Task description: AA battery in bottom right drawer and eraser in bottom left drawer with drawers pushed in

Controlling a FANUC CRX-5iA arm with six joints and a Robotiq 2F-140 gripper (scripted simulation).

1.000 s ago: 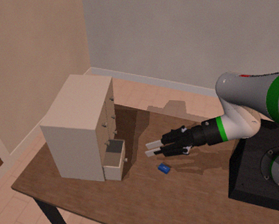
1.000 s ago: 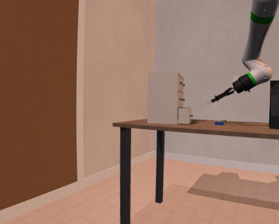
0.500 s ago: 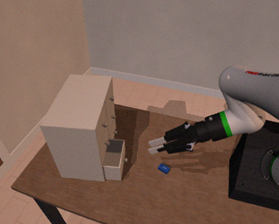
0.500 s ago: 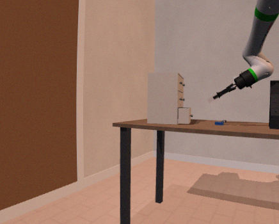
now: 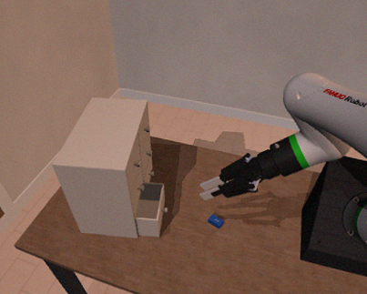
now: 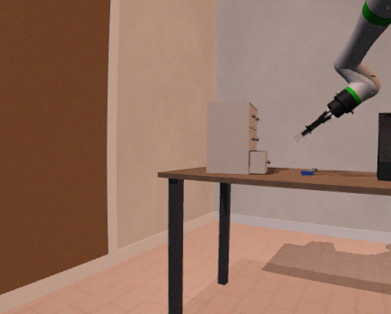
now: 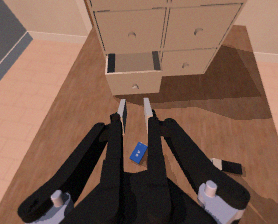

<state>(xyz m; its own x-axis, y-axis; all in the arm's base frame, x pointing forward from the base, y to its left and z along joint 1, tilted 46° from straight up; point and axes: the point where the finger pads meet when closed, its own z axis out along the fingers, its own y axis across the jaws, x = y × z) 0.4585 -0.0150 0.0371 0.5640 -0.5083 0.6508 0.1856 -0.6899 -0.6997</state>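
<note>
Right now the eraser is 30 mm behind my hand, 210 mm to the right of it and 170 mm below it. Round my hand: orange AA battery (320 mm ahead, 70 mm to the right, 160 mm below); blue AA battery (20 mm behind, 10 mm to the right, 170 mm below).
</note>
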